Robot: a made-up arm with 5 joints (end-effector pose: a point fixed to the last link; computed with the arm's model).
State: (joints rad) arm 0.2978 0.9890 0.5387 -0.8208 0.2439
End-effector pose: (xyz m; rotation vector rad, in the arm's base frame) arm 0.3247 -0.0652 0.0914 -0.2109 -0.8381 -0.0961
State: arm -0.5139 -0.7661 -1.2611 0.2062 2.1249
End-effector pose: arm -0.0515 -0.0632 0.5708 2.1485 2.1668 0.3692
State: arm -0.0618 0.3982 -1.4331 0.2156 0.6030
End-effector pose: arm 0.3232 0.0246 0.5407 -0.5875 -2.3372 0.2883
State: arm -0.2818 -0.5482 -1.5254 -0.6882 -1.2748
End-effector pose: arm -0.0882 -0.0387 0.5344 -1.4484 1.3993 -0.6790
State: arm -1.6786 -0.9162 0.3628 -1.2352 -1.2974
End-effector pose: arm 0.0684 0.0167 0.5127 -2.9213 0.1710 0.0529
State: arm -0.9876 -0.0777 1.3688 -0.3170 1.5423
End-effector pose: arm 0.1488 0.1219 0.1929 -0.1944 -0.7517 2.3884
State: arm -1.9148 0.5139 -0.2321 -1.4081 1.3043
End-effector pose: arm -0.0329 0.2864 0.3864 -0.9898 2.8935 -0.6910
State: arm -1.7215 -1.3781 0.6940 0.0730 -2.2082
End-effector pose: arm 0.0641 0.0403 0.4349 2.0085 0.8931 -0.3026
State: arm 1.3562 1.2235 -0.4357 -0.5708 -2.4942
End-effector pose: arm 0.1678 -0.3590 0.1319 -0.9352 1.3867 1.9339
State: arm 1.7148 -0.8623 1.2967 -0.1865 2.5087
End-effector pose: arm 0.0702 -0.1327 0.2893 -1.1739 0.6668 0.6314
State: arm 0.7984 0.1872 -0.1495 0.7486 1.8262
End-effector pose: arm 0.2882 -0.2003 0.3217 -0.7829 -0.2275 0.9268
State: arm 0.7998 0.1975 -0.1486 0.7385 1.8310
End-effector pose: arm 0.2890 -0.2016 0.3193 -0.7827 -0.2249 0.9301
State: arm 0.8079 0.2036 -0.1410 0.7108 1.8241
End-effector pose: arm 0.2885 -0.2045 0.3178 -0.7959 -0.2281 0.9141
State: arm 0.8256 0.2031 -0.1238 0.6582 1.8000
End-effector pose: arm 0.2861 -0.2095 0.3176 -0.8282 -0.2402 0.8700
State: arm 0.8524 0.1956 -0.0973 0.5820 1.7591
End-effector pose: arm 0.2815 -0.2163 0.3190 -0.8787 -0.2616 0.7992
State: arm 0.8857 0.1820 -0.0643 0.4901 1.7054
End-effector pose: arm 0.2750 -0.2238 0.3219 -0.9418 -0.2909 0.7093
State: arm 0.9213 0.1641 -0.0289 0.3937 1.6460
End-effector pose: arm 0.2671 -0.2310 0.3260 -1.0094 -0.3250 0.6128
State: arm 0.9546 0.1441 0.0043 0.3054 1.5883
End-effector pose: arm 0.2591 -0.2367 0.3307 -1.0729 -0.3599 0.5222
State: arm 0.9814 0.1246 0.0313 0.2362 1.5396
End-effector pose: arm 0.2521 -0.2405 0.3354 -1.1243 -0.3909 0.4486
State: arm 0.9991 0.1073 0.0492 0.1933 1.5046
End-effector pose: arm 0.2470 -0.2423 0.3395 -1.1587 -0.4142 0.3982
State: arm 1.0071 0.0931 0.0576 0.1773 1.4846
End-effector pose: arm 0.2442 -0.2423 0.3427 -1.1758 -0.4282 0.3718
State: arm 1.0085 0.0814 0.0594 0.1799 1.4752
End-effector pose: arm 0.2431 -0.2412 0.3453 -1.1805 -0.4353 0.3618
